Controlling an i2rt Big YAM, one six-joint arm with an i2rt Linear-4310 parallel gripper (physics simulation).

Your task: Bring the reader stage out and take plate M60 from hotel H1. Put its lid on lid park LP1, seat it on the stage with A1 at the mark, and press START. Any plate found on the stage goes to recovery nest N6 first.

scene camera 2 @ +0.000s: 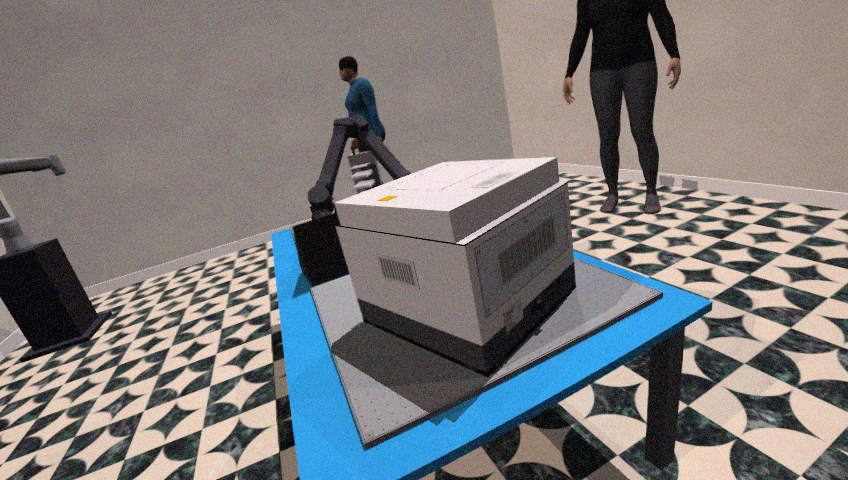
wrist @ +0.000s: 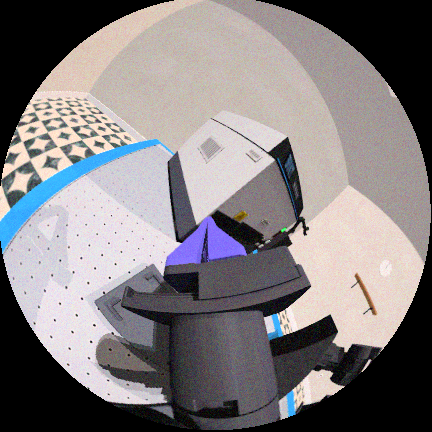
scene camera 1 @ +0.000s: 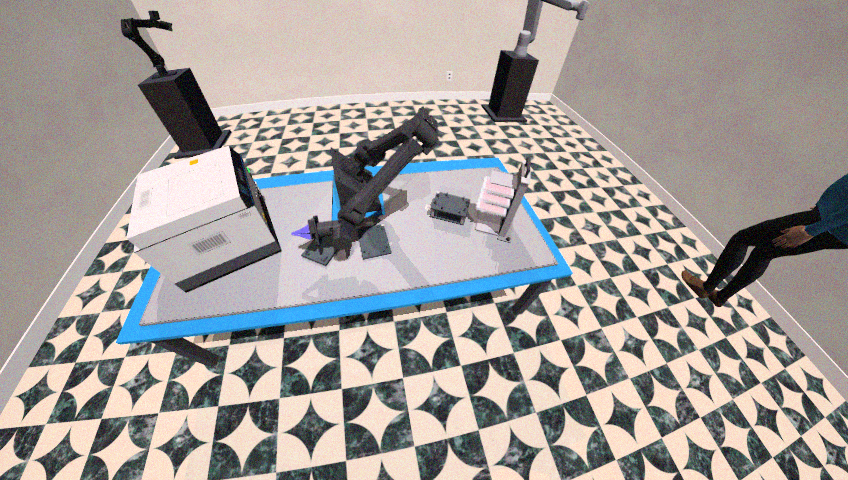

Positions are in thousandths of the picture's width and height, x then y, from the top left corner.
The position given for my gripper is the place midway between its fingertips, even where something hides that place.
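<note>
I see a plate reader (scene camera 2: 531, 624), and the wrist view shows me the plate reader too (wrist: 538, 420). As for my gripper (wrist: 483, 513), it is shut and holds nothing.
</note>
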